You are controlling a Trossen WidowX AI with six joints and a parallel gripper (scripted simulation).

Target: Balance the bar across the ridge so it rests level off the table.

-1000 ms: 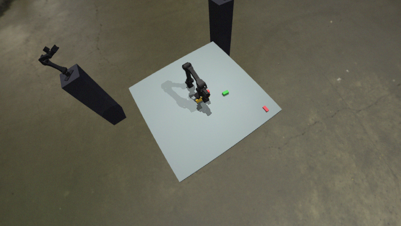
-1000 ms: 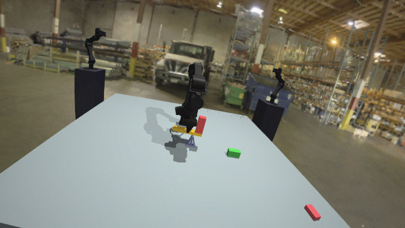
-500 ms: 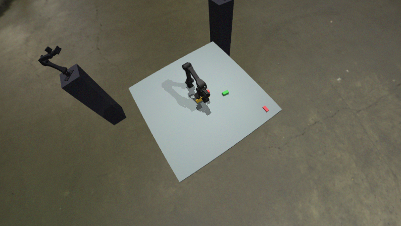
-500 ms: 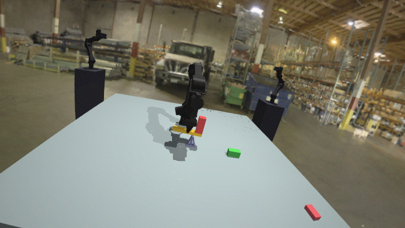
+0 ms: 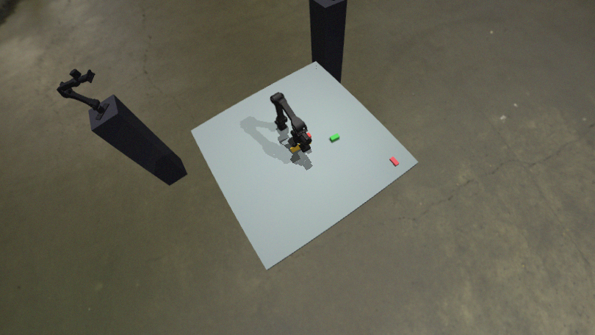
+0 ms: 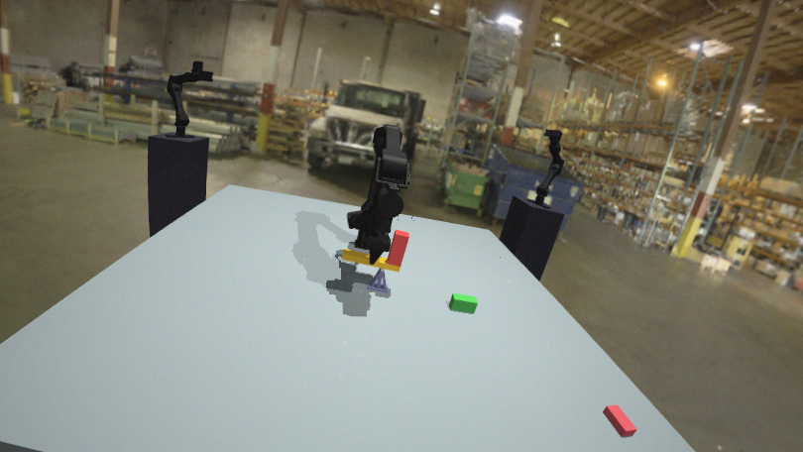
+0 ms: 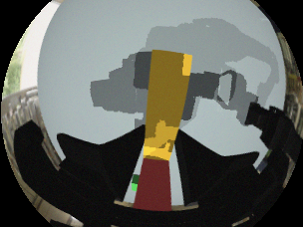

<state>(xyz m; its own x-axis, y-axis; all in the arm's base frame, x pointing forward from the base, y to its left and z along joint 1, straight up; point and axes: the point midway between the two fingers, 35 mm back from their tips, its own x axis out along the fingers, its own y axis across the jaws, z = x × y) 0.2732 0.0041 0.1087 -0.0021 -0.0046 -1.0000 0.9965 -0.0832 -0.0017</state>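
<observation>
Now: gripper tip 30 mm to the right of the purple triangular ridge and 40 mm above it. From my gripper tip the other things lie so: green block 60 mm ahead, 260 mm to the left, 60 mm below; flat red block 470 mm ahead, 500 mm to the left, 70 mm below.
</observation>
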